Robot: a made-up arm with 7 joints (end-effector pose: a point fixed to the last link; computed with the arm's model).
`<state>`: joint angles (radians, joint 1 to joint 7).
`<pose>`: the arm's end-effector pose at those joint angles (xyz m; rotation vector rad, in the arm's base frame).
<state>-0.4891 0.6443 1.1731 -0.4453 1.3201 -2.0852 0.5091</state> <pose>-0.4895 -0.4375 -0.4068 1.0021 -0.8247 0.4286</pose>
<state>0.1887 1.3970 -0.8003 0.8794 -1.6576 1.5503 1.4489</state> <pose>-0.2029 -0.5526 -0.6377 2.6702 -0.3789 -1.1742</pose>
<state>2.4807 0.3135 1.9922 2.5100 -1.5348 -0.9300 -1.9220</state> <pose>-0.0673 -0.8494 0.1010 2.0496 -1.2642 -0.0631</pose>
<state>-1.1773 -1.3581 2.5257 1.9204 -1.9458 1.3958 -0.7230</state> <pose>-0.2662 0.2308 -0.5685 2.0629 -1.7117 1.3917</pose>
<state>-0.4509 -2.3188 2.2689 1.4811 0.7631 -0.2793 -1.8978</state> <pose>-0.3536 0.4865 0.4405 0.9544 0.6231 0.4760</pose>
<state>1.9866 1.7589 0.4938 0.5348 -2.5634 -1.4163 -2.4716</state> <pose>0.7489 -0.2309 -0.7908 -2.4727 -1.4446 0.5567</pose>
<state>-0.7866 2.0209 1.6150 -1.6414 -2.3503 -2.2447 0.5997</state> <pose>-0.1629 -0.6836 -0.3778 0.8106 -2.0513 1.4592</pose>
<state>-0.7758 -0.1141 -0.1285 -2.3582 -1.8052 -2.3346 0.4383</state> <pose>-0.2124 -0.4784 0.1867 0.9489 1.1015 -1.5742</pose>
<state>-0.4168 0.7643 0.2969 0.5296 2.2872 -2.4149 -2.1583</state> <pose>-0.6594 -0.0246 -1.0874 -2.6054 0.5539 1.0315</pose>
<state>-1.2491 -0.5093 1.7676 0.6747 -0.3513 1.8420 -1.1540</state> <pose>-0.0071 1.2909 -0.3052 -0.2704 -1.5152 -0.6709</pose>
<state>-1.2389 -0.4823 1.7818 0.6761 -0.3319 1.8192 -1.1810</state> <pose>-0.0362 1.2825 -0.3013 -0.2504 -1.4736 -0.6619</pose>
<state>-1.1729 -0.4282 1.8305 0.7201 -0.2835 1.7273 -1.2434</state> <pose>-0.1819 1.2440 -0.2466 -0.1230 -1.3208 -0.5934</pose>
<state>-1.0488 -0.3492 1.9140 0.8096 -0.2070 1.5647 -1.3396</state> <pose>-0.3935 1.1356 -0.1340 0.0567 -1.0254 -0.4665</pose>
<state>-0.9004 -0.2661 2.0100 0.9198 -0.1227 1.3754 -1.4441</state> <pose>-0.5462 0.9769 -0.0109 0.1677 -0.6524 -0.3197</pose>
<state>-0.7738 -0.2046 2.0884 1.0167 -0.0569 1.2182 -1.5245</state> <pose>-0.6061 0.8473 0.0673 0.1793 -0.3359 -0.1978</pose>
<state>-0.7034 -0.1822 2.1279 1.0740 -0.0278 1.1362 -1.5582</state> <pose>-0.6236 0.7825 0.0995 0.1658 -0.1732 -0.1242</pose>
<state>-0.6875 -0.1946 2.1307 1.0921 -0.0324 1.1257 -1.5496</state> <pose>-0.6331 0.7656 0.1120 0.1824 -0.1521 -0.0928</pose>
